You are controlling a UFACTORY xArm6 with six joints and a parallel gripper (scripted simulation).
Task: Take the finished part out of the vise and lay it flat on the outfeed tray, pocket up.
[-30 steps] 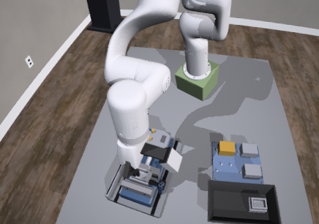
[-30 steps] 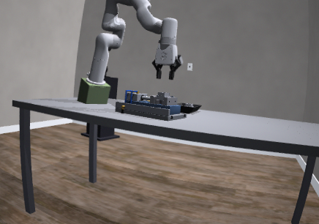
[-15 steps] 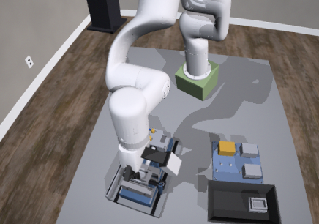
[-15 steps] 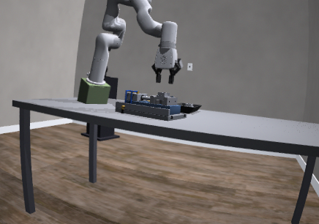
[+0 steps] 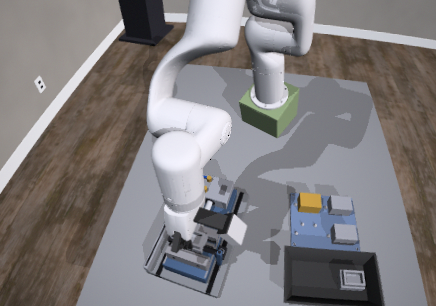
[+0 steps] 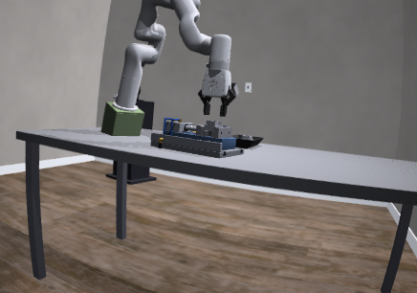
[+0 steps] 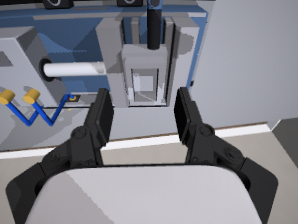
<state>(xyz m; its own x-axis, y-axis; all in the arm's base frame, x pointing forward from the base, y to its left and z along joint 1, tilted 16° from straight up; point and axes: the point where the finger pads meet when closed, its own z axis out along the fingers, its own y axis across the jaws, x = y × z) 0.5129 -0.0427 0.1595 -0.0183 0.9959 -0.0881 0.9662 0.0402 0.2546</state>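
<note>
My gripper is now 80 mm past the white rod and 70 mm above it. The rest, counted from my hand: blue fixture plate: 310 mm to the left, 200 mm behind, 150 mm below; then orange block: 260 mm to the left, 230 mm behind, 120 mm below.
</note>
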